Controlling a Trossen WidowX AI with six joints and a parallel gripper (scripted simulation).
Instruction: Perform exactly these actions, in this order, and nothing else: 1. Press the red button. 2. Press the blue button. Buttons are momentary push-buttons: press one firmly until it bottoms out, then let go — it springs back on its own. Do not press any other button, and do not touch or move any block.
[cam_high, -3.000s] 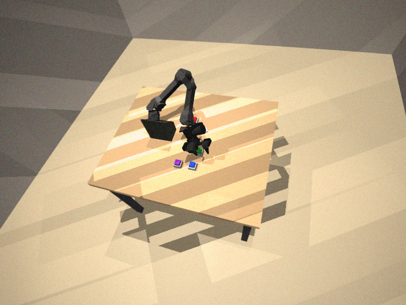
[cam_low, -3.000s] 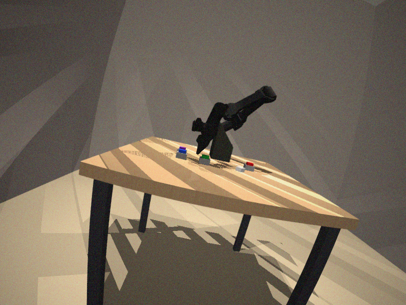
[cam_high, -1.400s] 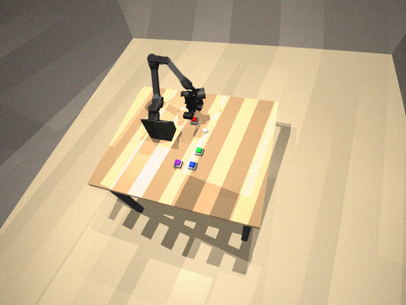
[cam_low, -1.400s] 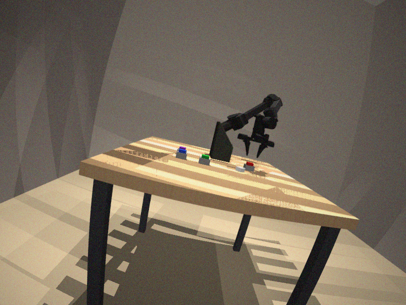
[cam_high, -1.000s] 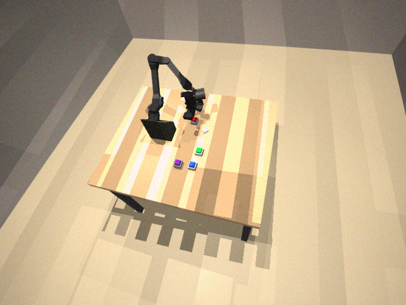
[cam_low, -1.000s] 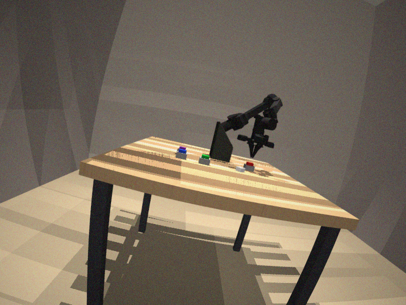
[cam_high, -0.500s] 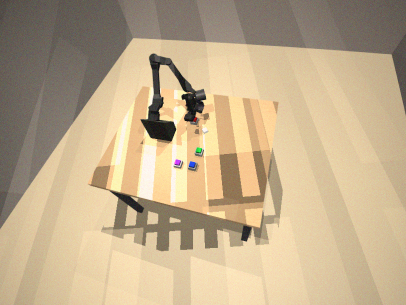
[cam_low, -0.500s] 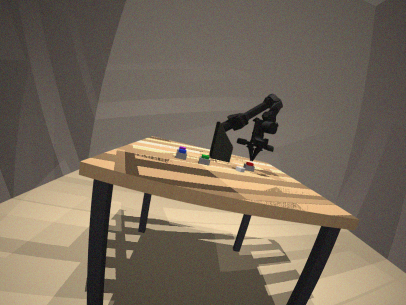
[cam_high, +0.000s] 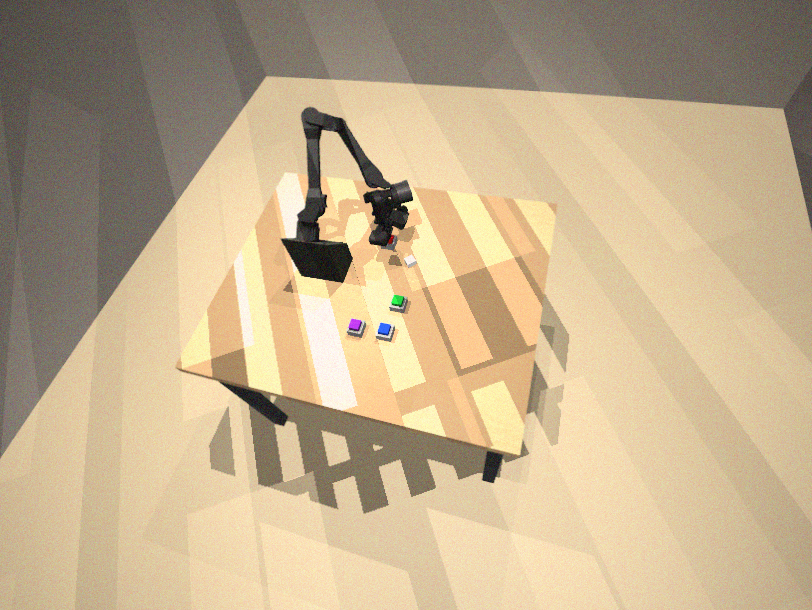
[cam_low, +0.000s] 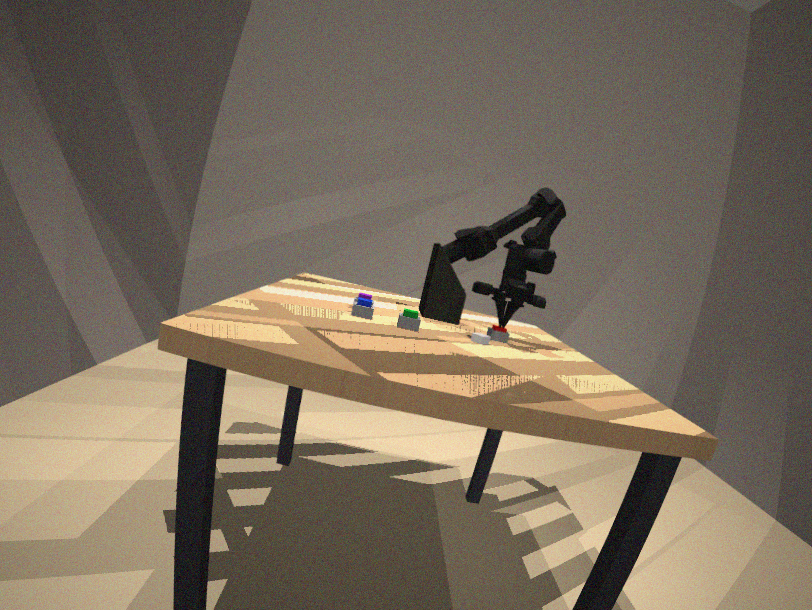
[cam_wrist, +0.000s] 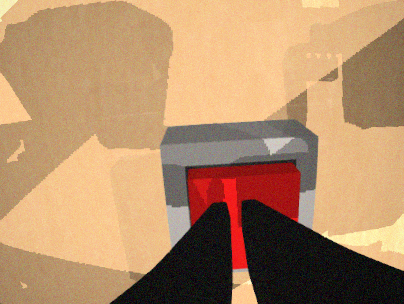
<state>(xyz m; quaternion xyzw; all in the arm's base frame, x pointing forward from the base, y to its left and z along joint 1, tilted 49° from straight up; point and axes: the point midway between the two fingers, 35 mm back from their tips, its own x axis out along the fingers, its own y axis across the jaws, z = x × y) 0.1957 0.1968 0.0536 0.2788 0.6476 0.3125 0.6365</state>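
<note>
My gripper tip is now 1 cm above the red button. From my gripper tip the other things lie so: green button 24 cm to the right, 11 cm ahead; then white block 9 cm ahead, 7 cm to the right, 2 cm below; then purple button 35 cm to the right.
</note>
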